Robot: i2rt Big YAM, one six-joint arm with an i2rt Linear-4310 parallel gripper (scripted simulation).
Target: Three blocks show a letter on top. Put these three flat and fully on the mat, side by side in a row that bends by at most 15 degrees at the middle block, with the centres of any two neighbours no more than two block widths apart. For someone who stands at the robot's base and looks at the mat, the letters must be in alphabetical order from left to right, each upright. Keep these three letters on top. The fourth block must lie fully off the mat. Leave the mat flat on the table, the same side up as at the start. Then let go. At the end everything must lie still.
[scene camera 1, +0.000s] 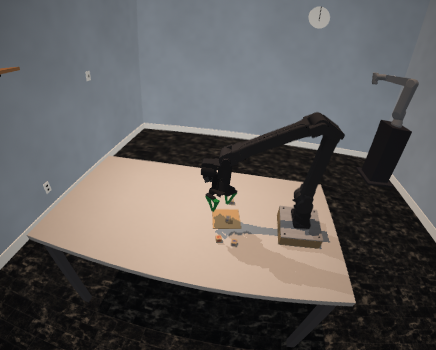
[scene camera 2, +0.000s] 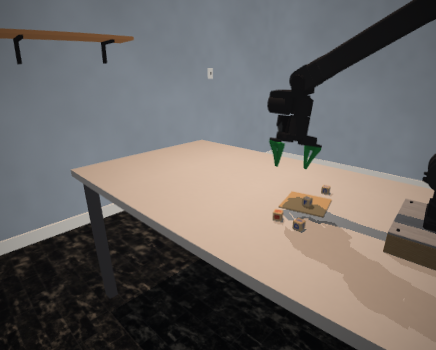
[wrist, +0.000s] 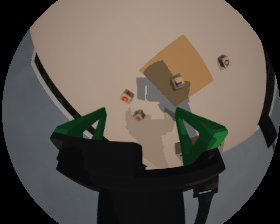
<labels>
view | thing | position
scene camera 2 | gripper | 290, 167
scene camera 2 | mat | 293, 201
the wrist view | gripper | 140, 111
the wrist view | mat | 180, 56
</labels>
